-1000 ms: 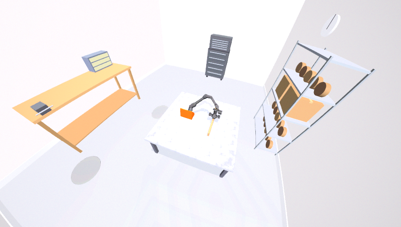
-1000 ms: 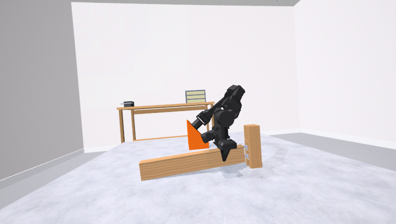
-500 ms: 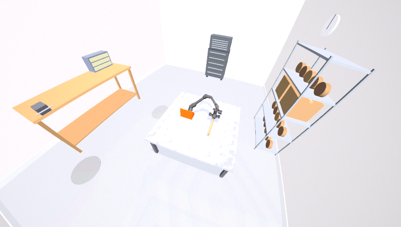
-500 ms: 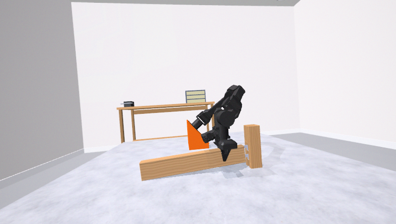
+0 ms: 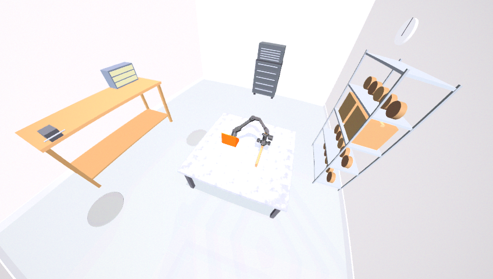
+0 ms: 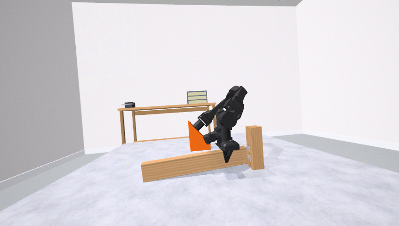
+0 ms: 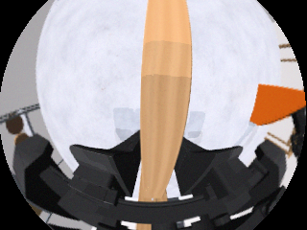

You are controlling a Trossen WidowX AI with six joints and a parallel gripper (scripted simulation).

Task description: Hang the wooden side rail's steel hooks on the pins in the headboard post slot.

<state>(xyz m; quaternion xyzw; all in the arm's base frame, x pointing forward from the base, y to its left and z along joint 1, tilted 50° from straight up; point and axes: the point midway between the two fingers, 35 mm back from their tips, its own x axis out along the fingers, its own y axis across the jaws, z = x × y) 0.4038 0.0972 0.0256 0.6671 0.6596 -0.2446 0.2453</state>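
My gripper tip is 130 mm to the right of the headboard post and 40 mm below it.
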